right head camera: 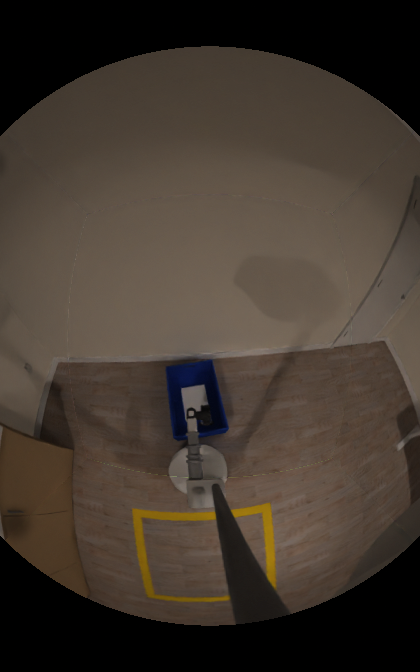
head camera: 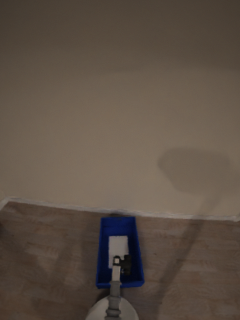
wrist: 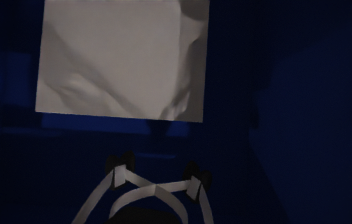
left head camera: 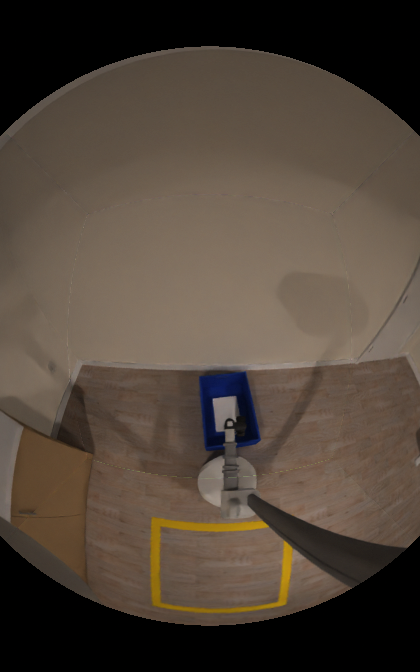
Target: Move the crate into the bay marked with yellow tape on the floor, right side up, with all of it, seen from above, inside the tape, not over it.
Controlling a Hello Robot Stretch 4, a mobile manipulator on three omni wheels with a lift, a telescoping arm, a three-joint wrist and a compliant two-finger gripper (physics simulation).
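Places are measured from the robot's base along level axes (x ahead, y left, z up), in centimetres.
Where they show: gripper, fingertip midpoint: (wrist: 159,168).
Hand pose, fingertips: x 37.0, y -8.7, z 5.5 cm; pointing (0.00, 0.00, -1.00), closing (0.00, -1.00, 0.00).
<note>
After its pixels a point has its place.
The blue crate (head camera: 118,225) {x 85.4, y 1.1, z 1.7 cm} (left head camera: 225,385) (right head camera: 192,376) (wrist: 300,100) {x 46.9, y -20.8, z 11.3 cm} stands upright on the floor near the wall, open side up. A white block (head camera: 118,245) {x 61.5, y -0.5, z 4.3 cm} (left head camera: 224,407) (right head camera: 193,396) (wrist: 115,55) {x 49.8, y -0.7, z 4.3 cm} lies inside it. The bay of yellow tape (left head camera: 155,565) (right head camera: 143,555) is on the floor, apart from the crate, on the other side of the robot's white round part. My gripper (wrist: 159,168) {x 37.0, y -8.7, z 5.5 cm} is open, its fingers apart with nothing between them. It points down inside the crate's outline, near the end closest to the robot. Its fingertips are hidden in the head views.
The white round part of the robot (left head camera: 209,482) (right head camera: 179,470) lies between crate and bay. A brown cabinet (left head camera: 55,475) (right head camera: 37,480) stands at the left. The wall (head camera: 100,125) {x 105.1, y 21.0, z 120.4 cm} is close behind the crate. The dark mast (left head camera: 320,545) (right head camera: 245,570) hides part of the tape.
</note>
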